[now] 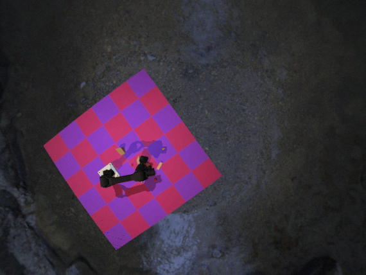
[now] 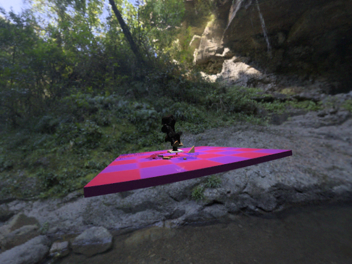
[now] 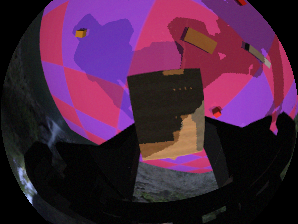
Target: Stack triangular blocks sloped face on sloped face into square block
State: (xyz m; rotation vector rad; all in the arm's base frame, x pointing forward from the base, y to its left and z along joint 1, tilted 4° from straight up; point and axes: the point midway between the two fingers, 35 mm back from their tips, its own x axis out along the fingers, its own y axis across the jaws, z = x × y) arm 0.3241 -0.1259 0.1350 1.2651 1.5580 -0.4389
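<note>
Now: gripper tip 1 cm below the triangular block. Round my gripper tip: orange piece (20 cm ahead, 5 cm to the right, 10 cm below); red bit (5 cm behind, 22 cm to the right, 10 cm below); grey stick (13 cm behind, 14 cm to the right, 10 cm below).
</note>
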